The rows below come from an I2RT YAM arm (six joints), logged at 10 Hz.
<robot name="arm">
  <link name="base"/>
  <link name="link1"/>
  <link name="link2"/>
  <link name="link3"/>
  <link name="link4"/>
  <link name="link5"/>
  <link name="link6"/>
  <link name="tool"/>
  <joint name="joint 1" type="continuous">
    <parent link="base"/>
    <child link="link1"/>
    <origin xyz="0 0 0.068"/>
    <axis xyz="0 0 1"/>
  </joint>
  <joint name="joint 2" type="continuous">
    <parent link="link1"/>
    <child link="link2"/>
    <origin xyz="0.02 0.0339 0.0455"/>
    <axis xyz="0 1 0"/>
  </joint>
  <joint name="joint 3" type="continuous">
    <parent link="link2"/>
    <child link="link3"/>
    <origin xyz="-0.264 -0.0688 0"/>
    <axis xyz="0 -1 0"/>
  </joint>
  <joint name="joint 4" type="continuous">
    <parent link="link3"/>
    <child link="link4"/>
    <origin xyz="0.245 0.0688 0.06"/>
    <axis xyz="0 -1 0"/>
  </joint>
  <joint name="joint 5" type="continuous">
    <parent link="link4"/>
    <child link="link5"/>
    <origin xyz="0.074 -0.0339 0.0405"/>
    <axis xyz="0 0 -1"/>
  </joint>
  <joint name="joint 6" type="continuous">
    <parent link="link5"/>
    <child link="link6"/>
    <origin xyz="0.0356 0 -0.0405"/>
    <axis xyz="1 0 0"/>
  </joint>
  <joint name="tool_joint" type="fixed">
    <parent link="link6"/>
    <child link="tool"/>
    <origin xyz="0 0 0" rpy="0 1.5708 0"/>
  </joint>
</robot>
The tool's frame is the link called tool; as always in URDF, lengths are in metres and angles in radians. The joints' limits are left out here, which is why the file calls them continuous.
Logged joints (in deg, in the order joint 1, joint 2, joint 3, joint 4, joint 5, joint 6), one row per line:
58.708 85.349 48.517 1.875 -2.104 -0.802
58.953 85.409 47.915 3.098 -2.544 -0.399
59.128 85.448 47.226 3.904 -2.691 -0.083
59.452 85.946 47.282 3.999 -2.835 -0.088
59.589 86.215 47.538 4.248 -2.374 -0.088
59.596 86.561 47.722 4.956 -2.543 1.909
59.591 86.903 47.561 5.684 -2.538 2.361
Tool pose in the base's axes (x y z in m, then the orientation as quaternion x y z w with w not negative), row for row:
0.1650 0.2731 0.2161 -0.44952 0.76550 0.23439 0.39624
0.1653 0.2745 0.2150 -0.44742 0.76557 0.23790 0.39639
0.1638 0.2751 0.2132 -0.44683 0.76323 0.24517 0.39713
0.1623 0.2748 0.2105 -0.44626 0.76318 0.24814 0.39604
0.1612 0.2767 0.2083 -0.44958 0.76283 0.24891 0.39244
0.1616 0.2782 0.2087 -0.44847 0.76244 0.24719 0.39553
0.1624 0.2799 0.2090 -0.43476 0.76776 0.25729 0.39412
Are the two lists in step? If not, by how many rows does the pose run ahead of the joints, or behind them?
The pose runs 1 row behind the joints: the pose in row i belongs to the joints in row i - 1.
